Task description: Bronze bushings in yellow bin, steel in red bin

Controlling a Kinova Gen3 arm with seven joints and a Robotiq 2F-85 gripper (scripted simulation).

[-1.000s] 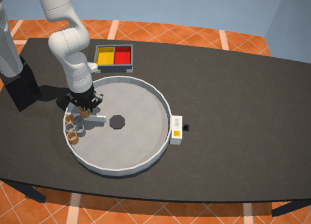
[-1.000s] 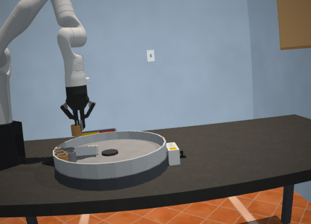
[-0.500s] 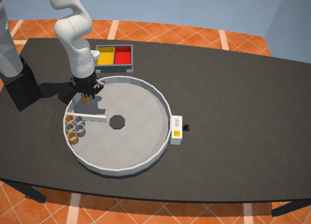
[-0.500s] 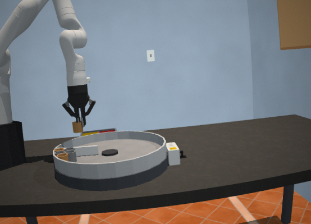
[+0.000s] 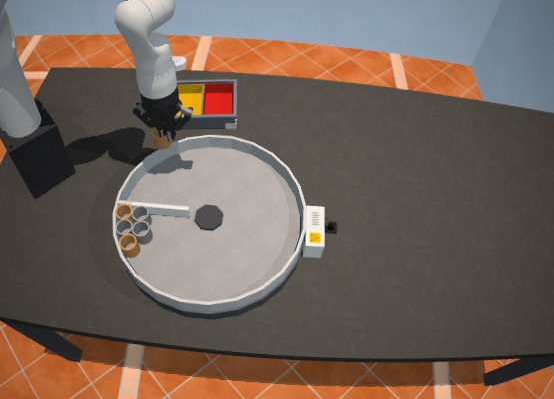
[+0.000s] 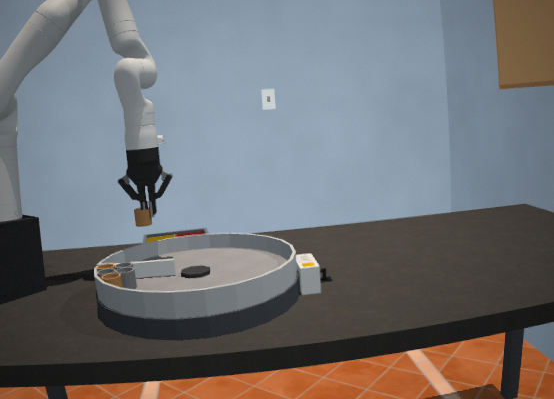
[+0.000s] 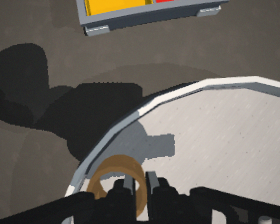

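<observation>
Now: the yellow bin 10 mm ahead of my hand, 240 mm to the left of it and 150 mm below it. Round my hand: turntable (110 mm ahead, 130 mm to the right, 120 mm below).
</observation>
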